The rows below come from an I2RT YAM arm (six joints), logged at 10 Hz.
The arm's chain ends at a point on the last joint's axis. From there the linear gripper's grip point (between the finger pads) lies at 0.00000 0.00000 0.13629 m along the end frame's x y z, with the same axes.
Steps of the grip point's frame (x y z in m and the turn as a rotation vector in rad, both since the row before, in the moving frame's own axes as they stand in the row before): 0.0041, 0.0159, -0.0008, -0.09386, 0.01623, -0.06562; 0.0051, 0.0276, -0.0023, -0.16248, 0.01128, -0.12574; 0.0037, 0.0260, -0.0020, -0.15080, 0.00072, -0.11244; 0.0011, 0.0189, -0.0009, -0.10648, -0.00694, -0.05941; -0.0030, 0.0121, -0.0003, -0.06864, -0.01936, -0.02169; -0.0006, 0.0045, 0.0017, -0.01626, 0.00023, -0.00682; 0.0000, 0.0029, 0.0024, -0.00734, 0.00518, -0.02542; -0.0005, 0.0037, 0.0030, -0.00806, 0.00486, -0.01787; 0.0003, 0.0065, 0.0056, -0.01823, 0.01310, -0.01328; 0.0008, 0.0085, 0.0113, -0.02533, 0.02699, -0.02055
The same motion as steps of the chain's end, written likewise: 0.0015, 0.0032, -0.0002, -0.09386, 0.01623, -0.06562; 0.0022, 0.0057, -0.0005, -0.16248, 0.01128, -0.12574; 0.0025, 0.0056, -0.0005, -0.15080, 0.00072, -0.11244; 0.0016, 0.0044, -0.0001, -0.10648, -0.00694, -0.05941; -0.0005, 0.0027, 0.0000, -0.06864, -0.01936, -0.02169; -0.0006, 0.0023, 0.0017, -0.01626, 0.00023, -0.00682; -0.0007, 0.0019, 0.0024, -0.00734, 0.00518, -0.02542; -0.0012, 0.0026, 0.0030, -0.00806, 0.00486, -0.01787; -0.0015, 0.0040, 0.0056, -0.01823, 0.01310, -0.01328; -0.0029, 0.0051, 0.0114, -0.02533, 0.02699, -0.02055
